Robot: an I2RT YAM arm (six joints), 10 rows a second.
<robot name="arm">
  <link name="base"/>
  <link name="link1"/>
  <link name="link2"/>
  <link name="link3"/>
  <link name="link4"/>
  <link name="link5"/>
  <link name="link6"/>
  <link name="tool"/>
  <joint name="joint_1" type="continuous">
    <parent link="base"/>
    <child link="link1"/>
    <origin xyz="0 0 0.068" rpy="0 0 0"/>
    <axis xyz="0 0 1"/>
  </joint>
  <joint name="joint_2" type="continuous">
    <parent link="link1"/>
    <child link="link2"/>
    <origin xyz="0.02 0.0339 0.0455" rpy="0 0 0"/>
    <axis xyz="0 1 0"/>
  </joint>
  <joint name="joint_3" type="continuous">
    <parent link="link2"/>
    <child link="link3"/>
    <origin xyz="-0.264 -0.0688 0" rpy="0 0 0"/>
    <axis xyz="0 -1 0"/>
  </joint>
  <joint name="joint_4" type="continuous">
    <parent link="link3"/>
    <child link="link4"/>
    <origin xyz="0.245 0.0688 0.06" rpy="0 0 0"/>
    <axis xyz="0 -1 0"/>
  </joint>
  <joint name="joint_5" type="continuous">
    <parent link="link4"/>
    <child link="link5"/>
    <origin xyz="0.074 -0.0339 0.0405" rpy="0 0 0"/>
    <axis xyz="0 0 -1"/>
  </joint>
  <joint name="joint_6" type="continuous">
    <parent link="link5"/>
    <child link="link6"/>
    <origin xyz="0.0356 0 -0.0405" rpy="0 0 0"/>
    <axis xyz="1 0 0"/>
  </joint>
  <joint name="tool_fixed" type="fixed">
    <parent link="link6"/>
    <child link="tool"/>
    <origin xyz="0 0 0" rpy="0 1.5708 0"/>
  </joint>
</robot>
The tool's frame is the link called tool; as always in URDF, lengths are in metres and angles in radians. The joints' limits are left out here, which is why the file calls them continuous.
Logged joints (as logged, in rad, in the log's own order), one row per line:
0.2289, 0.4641, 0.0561, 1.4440, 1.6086, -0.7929
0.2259, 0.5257, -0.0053, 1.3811, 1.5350, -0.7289
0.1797, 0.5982, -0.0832, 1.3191, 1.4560, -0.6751
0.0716, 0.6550, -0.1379, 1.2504, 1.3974, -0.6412
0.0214, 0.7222, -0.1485, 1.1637, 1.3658, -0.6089
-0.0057, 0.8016, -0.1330, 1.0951, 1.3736, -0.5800
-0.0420, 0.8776, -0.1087, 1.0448, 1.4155, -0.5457
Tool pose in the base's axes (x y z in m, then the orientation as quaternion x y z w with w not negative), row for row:
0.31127, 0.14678, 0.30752, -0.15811, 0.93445, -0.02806, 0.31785
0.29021, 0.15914, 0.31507, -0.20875, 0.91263, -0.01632, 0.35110
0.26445, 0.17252, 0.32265, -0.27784, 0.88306, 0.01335, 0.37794
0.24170, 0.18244, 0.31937, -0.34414, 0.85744, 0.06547, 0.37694
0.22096, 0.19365, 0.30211, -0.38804, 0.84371, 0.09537, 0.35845
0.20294, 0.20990, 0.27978, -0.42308, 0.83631, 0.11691, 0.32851
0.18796, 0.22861, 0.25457, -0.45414, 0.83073, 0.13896, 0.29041
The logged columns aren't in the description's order. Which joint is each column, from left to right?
Columns, left to right: joint_5, joint_1, joint_6, joint_3, joint_2, joint_4.
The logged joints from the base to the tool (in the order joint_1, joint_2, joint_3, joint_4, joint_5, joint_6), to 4 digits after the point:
0.4641, 1.6086, 1.4440, -0.7929, 0.2289, 0.0561
0.5257, 1.5350, 1.3811, -0.7289, 0.2259, -0.0053
0.5982, 1.4560, 1.3191, -0.6751, 0.1797, -0.0832
0.6550, 1.3974, 1.2504, -0.6412, 0.0716, -0.1379
0.7222, 1.3658, 1.1637, -0.6089, 0.0214, -0.1485
0.8016, 1.3736, 1.0951, -0.5800, -0.0057, -0.1330
0.8776, 1.4155, 1.0448, -0.5457, -0.0420, -0.1087

